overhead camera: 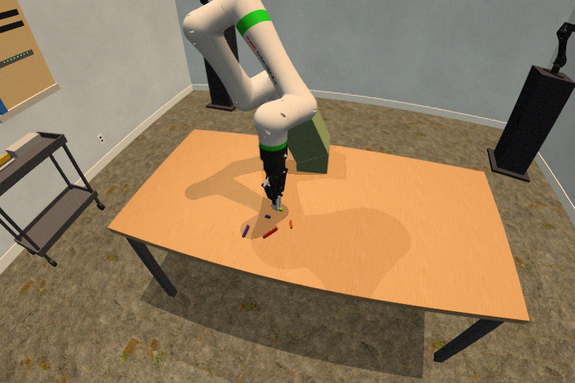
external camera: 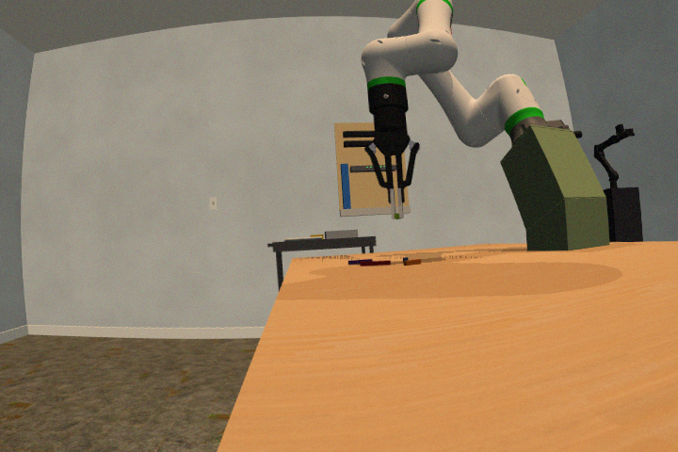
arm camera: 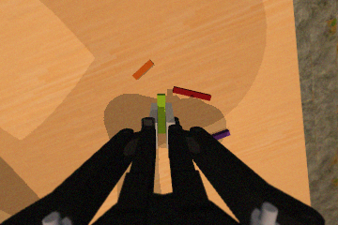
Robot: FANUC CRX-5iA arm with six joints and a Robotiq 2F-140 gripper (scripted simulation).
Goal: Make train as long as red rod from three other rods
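Right now the orange rod is 130 mm below my hand, 50 mm to the left of it and 20 mm behind it. From my hand the other things lie so: red rod (130 mm below, 60 mm ahead, 10 mm to the right); then purple rod (130 mm below, 110 mm to the right, 90 mm ahead); then lime rod (30 mm below).
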